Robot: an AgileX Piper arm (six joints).
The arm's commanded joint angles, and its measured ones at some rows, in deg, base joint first. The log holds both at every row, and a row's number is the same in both.
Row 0, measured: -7.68, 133.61, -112.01, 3.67, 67.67, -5.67
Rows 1 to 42, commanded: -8.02, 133.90, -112.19, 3.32, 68.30, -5.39; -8.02, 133.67, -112.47, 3.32, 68.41, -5.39; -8.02, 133.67, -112.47, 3.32, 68.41, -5.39; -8.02, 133.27, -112.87, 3.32, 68.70, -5.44; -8.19, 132.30, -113.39, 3.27, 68.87, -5.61; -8.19, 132.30, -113.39, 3.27, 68.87, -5.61; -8.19, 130.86, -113.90, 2.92, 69.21, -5.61; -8.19, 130.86, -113.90, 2.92, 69.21, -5.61; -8.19, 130.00, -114.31, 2.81, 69.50, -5.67; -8.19, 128.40, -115.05, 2.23, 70.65, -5.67; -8.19, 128.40, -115.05, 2.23, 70.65, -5.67; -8.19, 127.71, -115.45, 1.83, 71.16, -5.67; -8.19, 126.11, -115.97, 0.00, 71.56, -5.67; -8.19, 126.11, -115.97, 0.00, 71.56, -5.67; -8.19, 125.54, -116.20, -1.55, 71.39, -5.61; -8.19, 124.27, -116.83, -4.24, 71.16, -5.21; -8.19, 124.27, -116.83, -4.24, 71.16, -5.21; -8.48, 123.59, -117.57, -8.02, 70.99, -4.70; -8.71, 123.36, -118.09, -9.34, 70.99, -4.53; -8.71, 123.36, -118.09, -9.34, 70.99, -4.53; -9.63, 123.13, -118.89, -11.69, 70.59, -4.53; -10.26, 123.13, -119.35, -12.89, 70.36, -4.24; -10.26, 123.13, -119.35, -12.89, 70.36, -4.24; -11.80, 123.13, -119.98, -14.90, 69.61, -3.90; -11.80, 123.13, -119.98, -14.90, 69.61, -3.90; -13.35, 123.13, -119.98, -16.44, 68.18, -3.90; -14.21, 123.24, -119.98, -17.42, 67.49, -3.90; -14.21, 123.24, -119.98, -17.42, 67.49, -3.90; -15.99, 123.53, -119.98, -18.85, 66.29, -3.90; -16.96, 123.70, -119.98, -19.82, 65.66, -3.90; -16.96, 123.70, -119.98, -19.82, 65.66, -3.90; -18.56, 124.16, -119.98, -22.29, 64.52, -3.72; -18.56, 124.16, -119.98, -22.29, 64.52, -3.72; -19.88, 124.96, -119.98, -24.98, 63.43, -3.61; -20.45, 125.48, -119.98, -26.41, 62.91, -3.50; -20.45, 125.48, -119.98, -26.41, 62.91, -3.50; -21.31, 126.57, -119.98, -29.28, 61.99, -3.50; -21.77, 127.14, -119.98, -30.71, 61.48, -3.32; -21.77, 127.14, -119.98, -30.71, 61.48, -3.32; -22.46, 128.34, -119.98, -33.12, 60.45, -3.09; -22.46, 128.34, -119.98, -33.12, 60.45, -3.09; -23.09, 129.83, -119.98, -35.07, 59.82, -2.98
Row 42, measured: -22.23, 128.23, -119.75, -31.34, 61.42, -3.55
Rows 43 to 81, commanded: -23.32, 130.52, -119.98, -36.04, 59.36, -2.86; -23.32, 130.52, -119.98, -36.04, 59.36, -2.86; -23.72, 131.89, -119.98, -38.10, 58.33, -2.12; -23.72, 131.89, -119.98, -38.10, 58.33, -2.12; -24.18, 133.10, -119.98, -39.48, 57.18, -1.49; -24.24, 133.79, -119.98, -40.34, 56.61, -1.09; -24.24, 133.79, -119.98, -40.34, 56.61, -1.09; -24.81, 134.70, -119.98, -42.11, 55.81, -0.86; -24.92, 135.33, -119.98, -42.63, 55.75, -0.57; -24.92, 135.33, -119.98, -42.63, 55.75, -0.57; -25.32, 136.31, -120.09, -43.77, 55.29, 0.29; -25.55, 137.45, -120.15, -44.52, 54.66, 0.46; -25.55, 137.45, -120.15, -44.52, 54.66, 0.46; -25.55, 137.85, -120.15, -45.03, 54.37, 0.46; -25.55, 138.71, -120.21, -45.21, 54.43, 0.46; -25.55, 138.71, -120.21, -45.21, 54.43, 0.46; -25.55, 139.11, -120.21, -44.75, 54.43, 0.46; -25.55, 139.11, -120.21, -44.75, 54.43, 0.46; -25.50, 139.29, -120.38, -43.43, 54.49, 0.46; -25.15, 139.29, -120.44, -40.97, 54.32, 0.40; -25.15, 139.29, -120.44, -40.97, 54.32, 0.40; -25.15, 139.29, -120.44, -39.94, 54.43, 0.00; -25.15, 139.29, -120.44, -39.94, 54.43, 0.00; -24.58, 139.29, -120.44, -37.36, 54.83, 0.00; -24.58, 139.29, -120.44, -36.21, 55.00, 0.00; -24.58, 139.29, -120.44, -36.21, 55.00, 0.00; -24.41, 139.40, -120.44, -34.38, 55.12, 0.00; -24.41, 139.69, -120.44, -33.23, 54.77, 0.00; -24.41, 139.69, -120.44, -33.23, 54.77, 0.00; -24.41, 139.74, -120.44, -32.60, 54.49, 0.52; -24.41, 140.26, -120.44, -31.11, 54.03, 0.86; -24.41, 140.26, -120.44, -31.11, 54.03, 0.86; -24.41, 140.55, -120.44, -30.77, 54.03, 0.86; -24.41, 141.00, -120.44, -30.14, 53.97, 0.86; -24.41, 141.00, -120.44, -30.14, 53.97, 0.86; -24.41, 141.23, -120.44, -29.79, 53.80, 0.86; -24.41, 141.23, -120.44, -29.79, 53.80, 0.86; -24.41, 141.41, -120.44, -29.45, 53.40, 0.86; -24.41, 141.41, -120.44, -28.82, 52.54, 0.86
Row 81, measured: -24.35, 141.35, -120.03, -29.56, 53.97, 0.52
